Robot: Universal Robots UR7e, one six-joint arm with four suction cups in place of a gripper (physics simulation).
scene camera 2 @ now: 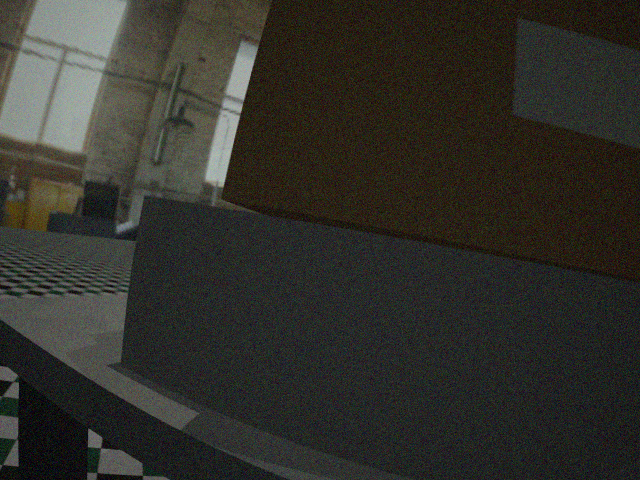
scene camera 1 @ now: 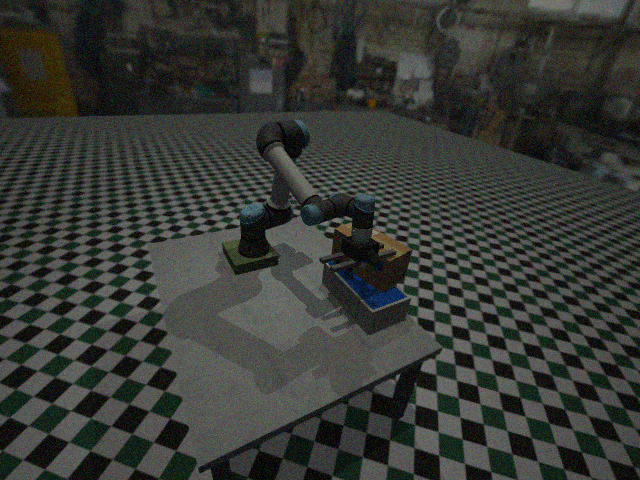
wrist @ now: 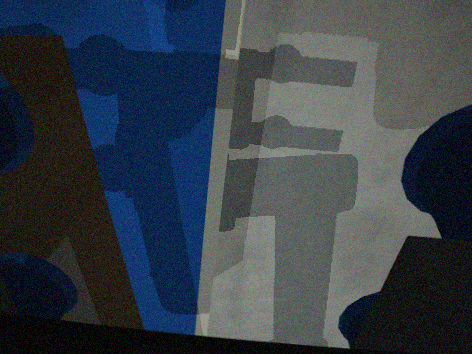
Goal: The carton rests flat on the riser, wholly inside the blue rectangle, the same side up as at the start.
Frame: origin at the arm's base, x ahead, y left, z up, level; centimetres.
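Where they show: hand at its tool point: (scene camera 1: 357, 269) (wrist: 212, 238); arm's base at its link origin: (scene camera 1: 253, 249).
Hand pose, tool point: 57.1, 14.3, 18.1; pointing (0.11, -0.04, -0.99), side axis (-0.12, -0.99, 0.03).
Observation:
Each offset is from my tool point to the top centre of the thing, as dx, dy, dz. Level surfaces: height alone.
The brown carton {-9.1, +16.6, +3.9} (scene camera 1: 395, 263) (scene camera 2: 387, 129) (wrist: 30, 210) stands upright on the grey riser {-3.8, +10.4, -11.7} (scene camera 1: 356, 305) (scene camera 2: 310, 330), turned relative to the blue rectangle {-3.8, +10.4, -11.7} (scene camera 1: 379, 301) (wrist: 190, 175). In scene camera 2 its lower edge lies along or slightly past the riser's edge. Blue shows beside it on the gripper's side. My gripper (scene camera 1: 359, 255) (wrist: 220, 195) is over the near-left part of the carton in scene camera 1. In the wrist view two blue cups overlap the carton and two are off to the right. It holds nothing; cup contact is hidden.
The grey table {dz -23.7} (scene camera 1: 248, 408) carries the riser close to its edge (scene camera 2: 139, 400). The arm's base stands on a green block (scene camera 1: 248, 263) at the back left. Shadows of the arm and tool fall across the table and the blue area.

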